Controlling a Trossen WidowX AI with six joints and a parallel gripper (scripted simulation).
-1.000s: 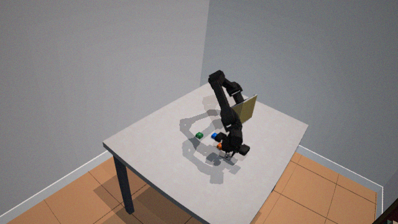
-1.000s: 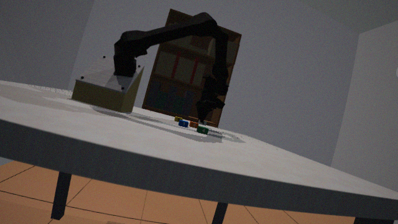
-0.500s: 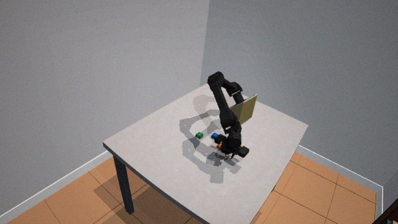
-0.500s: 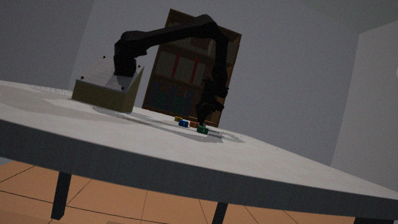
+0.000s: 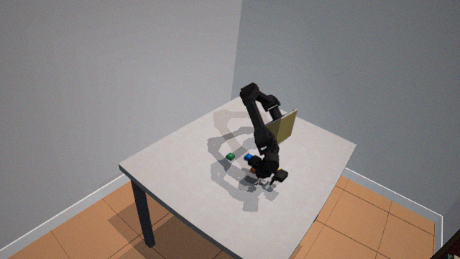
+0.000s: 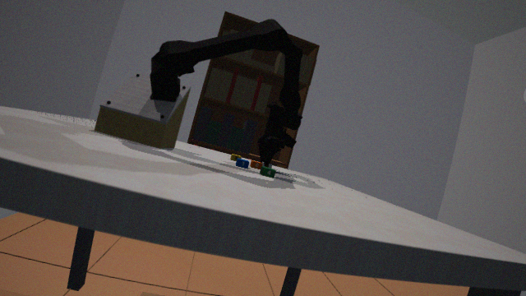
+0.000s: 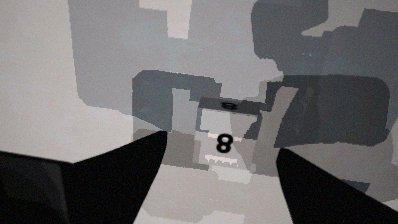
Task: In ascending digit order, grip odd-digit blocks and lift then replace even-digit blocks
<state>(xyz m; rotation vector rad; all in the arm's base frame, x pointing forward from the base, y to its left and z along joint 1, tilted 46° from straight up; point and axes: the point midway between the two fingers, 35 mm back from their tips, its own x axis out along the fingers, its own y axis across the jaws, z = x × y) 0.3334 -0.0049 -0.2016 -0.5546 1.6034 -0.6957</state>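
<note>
The white block lies 1 cm ahead of my gripper tip. Round my gripper tip: blue block: 15 cm to the right, 10 cm behind; yellow block: 10 cm behind, 1 cm to the left; orange block: 8 cm to the right, 4 cm behind.
</note>
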